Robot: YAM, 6 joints.
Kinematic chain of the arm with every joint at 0, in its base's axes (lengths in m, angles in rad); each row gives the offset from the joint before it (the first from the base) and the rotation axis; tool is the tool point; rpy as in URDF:
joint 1: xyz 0 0 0.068 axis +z
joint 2: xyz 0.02 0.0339 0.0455 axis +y
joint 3: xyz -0.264 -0.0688 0 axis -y
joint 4: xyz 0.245 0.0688 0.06 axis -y
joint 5: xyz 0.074 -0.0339 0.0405 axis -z
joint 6: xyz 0.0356 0 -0.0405 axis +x
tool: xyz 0 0 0 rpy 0 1.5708 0
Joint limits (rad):
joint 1: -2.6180..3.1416
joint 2: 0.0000..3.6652
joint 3: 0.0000..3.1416
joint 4: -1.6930..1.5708
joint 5: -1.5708..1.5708
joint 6: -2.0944..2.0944
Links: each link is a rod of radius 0.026 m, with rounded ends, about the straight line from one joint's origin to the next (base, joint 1, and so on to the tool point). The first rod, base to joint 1, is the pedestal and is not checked.
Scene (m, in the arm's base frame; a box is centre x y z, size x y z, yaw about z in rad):
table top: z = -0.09
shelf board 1: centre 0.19 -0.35 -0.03 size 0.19 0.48 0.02 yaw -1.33
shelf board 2: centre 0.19 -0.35 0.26 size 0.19 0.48 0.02 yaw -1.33
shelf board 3: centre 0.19 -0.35 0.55 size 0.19 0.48 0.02 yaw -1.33
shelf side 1: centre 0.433 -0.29 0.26 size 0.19 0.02 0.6 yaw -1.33
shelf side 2: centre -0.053 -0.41 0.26 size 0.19 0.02 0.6 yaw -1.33
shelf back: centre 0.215 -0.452 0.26 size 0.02 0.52 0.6 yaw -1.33
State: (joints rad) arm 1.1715 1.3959 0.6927 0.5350 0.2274 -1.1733
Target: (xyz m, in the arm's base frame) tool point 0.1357 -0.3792 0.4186
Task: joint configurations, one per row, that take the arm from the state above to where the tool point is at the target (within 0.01 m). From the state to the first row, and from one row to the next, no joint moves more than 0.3 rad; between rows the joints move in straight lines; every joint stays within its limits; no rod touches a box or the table.
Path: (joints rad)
1: 0.8756 1.4326 0.7882 0.5462 0.2444 -1.1733
2: 0.5797 1.4692 0.8837 0.5574 0.2614 -1.1733
3: 0.2838 1.5059 0.9792 0.5686 0.2785 -1.1733
4: -0.0121 1.5426 1.0747 0.5799 0.2955 -1.1733
5: -0.3080 1.5792 1.1702 0.5911 0.3125 -1.1733
6: -0.6039 1.6159 1.2657 0.6023 0.3295 -1.1733
7: -0.8998 1.6526 1.3612 0.6135 0.3465 -1.1733
8: -1.1957 1.6892 1.4568 0.6247 0.3636 -1.1733

